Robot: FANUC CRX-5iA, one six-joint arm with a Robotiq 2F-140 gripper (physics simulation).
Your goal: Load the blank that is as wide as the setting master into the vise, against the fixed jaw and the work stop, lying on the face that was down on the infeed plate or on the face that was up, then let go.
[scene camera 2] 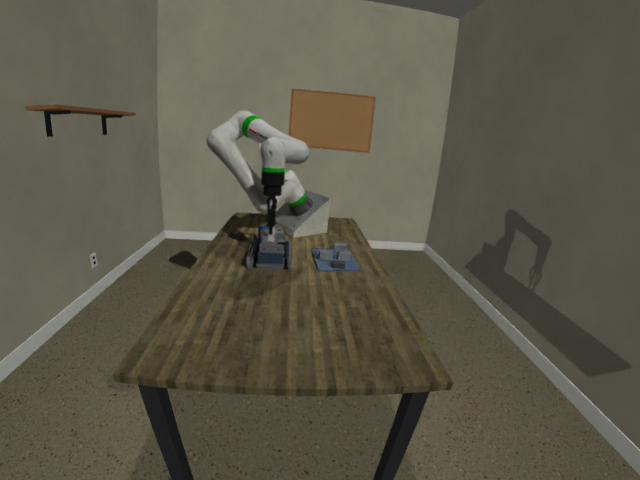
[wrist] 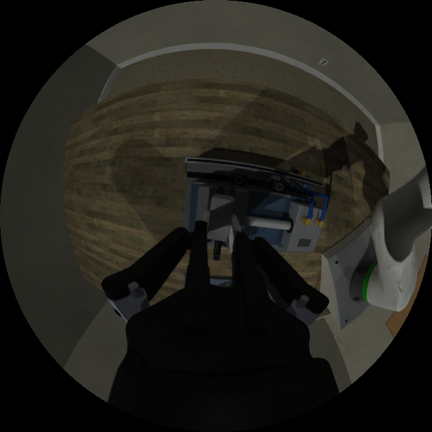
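Seen in the pictures: gripper, fingertip midpoint: (scene camera 2: 271,239); arm's base at its link origin: (scene camera 2: 301,207).
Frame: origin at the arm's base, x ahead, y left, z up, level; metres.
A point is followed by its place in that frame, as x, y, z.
Observation:
My gripper (scene camera 2: 270,230) @[0.470, -0.247, -0.028] (wrist: 218,220) points down over the vise (scene camera 2: 271,257) @[0.527, -0.251, -0.087] (wrist: 270,202) and is shut on a grey blank (wrist: 220,212). In the wrist view the blank lies between the fingertips, over the jaw area, with a light bar (wrist: 203,198) of the vise to its left and a dark block (wrist: 241,201) to its right. The fingers hide part of the blank, and whether it touches the fixed jaw, the work stop or the vise floor cannot be told. The infeed plate (scene camera 2: 325,266) @[0.560, -0.017, -0.127] carries several grey blocks (scene camera 2: 343,255) @[0.509, 0.085, -0.101]; which is the setting master is unclear.
The vise's end block (wrist: 304,226), with blue hoses (wrist: 325,205), faces the robot's base. A long rail (wrist: 255,169) runs along one side of the vise. The robot's pedestal (scene camera 2: 312,222) @[0.120, 0.039, -0.059] (wrist: 341,287) stands behind the vise on the wooden table (scene camera 2: 289,330) @[0.965, -0.259, -0.135].

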